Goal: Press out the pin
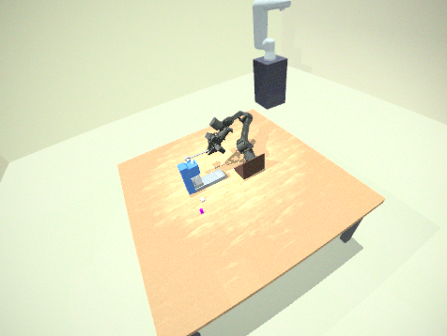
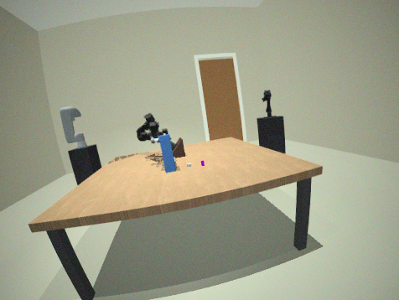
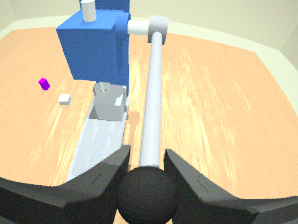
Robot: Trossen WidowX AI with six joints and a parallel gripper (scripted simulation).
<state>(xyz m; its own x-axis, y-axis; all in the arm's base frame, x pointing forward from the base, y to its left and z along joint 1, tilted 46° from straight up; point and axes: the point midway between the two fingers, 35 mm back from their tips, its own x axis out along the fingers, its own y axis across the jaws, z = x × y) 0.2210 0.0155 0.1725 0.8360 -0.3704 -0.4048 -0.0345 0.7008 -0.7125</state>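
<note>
My gripper tip is 5 cm short of the lever, 3 cm below it and 1 cm to the right of it. From my gripper tip the other things lie so: small purple piece (28 cm to the left, 18 cm ahead, 15 cm below).
</note>
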